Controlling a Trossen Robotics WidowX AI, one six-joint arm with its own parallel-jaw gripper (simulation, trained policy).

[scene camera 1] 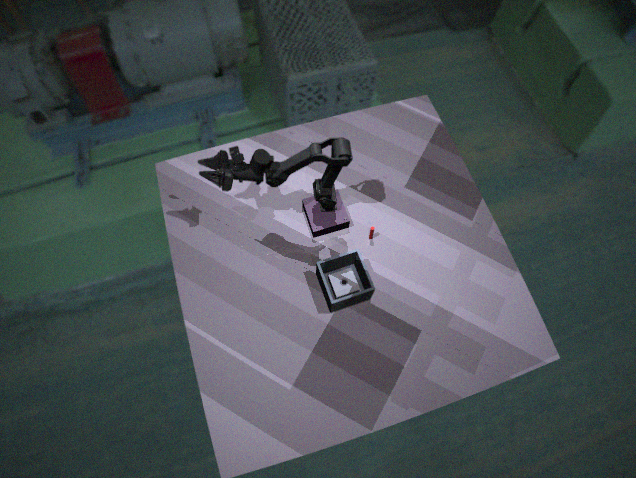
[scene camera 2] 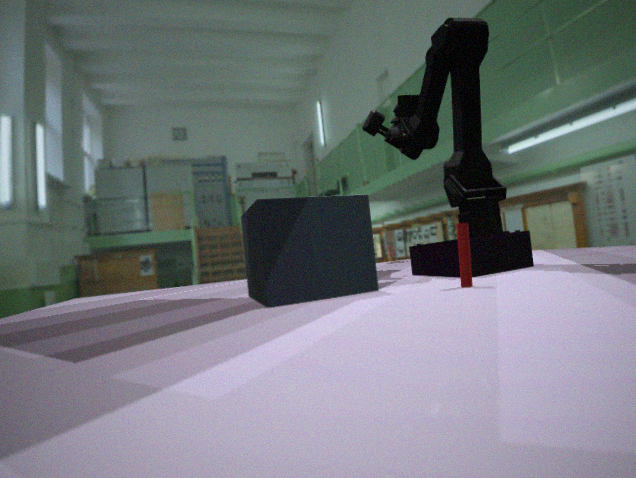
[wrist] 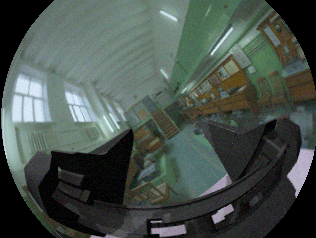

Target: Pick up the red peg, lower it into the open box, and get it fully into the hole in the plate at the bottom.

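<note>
My gripper (scene camera 1: 198,167), (scene camera 2: 384,134), (wrist: 167,127). A box (scene camera 1: 353,259), (scene camera 2: 302,249); out of frame in the wrist view. Red peg (scene camera 2: 463,238); out of frame in the wrist view.
</note>
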